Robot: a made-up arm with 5 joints.
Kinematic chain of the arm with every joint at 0, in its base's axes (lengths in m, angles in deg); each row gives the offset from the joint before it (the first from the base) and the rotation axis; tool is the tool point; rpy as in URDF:
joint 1: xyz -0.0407 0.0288 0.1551 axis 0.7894 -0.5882 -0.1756
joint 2: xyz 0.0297 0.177 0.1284 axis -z
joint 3: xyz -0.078 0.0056 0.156 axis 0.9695 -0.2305 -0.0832
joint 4: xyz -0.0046 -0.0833 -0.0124 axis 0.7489 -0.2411 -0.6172
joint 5: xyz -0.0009 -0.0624 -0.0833 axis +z
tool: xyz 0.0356 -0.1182 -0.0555 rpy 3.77 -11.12 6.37
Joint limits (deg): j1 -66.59..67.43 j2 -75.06..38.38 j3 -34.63..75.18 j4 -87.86..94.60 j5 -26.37..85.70
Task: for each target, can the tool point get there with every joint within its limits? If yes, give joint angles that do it. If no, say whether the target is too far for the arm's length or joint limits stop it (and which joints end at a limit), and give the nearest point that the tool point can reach.
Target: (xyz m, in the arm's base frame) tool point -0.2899 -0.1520 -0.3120
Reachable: no: joint limits stop it (at a limit: joint 1, joint 5) | nearest point -0.2481 -0.1030 0.1073 | short by 0.424 m
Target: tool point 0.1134 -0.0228 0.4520
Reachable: yes | joints 24.01 -32.93 -5.55 -69.98 28.96
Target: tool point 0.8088 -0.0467 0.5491
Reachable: no: too far | nearest point 0.3004 0.1272 0.4479 | short by 0.547 m
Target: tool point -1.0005 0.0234 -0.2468
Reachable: no: too far | nearest point -0.4131 -0.0608 0.1725 | short by 0.727 m
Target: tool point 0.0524 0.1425 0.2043
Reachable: yes | joints 11.28 -28.32 49.32 -9.36 19.13
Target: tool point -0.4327 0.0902 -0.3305
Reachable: no: joint limits stop it (at a limit: joint 1, joint 3, joint 5) | nearest point -0.1591 0.2207 -0.0540 | short by 0.410 m
